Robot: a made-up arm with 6 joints.
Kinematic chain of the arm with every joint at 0, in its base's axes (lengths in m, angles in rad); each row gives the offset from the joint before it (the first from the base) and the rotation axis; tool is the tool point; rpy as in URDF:
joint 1: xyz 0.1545 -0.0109 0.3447 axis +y
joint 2: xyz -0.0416 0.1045 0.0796 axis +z
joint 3: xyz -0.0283 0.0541 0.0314 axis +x
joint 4: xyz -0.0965 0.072 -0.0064 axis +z
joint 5: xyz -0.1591 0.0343 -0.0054 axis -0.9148 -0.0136 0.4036
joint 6: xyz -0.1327 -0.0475 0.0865 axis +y
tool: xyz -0.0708 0.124 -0.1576 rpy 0 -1.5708 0
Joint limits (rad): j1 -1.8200..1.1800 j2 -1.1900..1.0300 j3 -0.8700..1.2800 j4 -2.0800..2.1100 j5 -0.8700..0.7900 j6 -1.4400..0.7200
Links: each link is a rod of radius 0.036 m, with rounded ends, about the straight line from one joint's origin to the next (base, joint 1, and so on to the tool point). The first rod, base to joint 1, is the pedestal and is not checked.
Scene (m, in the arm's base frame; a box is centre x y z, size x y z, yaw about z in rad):
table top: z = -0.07
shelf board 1: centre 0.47 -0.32 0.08 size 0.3 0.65 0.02 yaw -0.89
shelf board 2: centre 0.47 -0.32 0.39 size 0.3 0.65 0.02 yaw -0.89
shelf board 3: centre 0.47 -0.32 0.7 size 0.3 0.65 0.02 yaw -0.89
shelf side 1: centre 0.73 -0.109 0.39 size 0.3 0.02 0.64 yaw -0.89
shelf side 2: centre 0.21 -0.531 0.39 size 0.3 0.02 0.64 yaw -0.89
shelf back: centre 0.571 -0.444 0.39 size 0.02 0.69 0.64 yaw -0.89
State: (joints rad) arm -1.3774 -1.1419 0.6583 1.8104 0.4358 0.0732
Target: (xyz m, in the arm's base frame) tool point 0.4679 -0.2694 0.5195
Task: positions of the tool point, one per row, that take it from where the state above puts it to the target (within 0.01 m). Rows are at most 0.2 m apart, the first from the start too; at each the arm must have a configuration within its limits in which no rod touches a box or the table.
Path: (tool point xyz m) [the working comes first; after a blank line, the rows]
Joints at the target: 1.1800 0.9705 -0.7766 1.3918 0.1358 0.7200
Straight joint move there: clear.

1: 0.1484 0.0552 0.0695
2: 0.0168 -0.0143 0.0888
3: -0.0821 -0.0905 0.1816
4: -0.1140 -0.1619 0.3197
5: -0.0673 -0.2192 0.4614
6: 0.0450 -0.2568 0.5674
7: 0.1934 -0.2744 0.6135
8: 0.3437 -0.2761 0.5943
9: 0.4679 -0.2694 0.5195

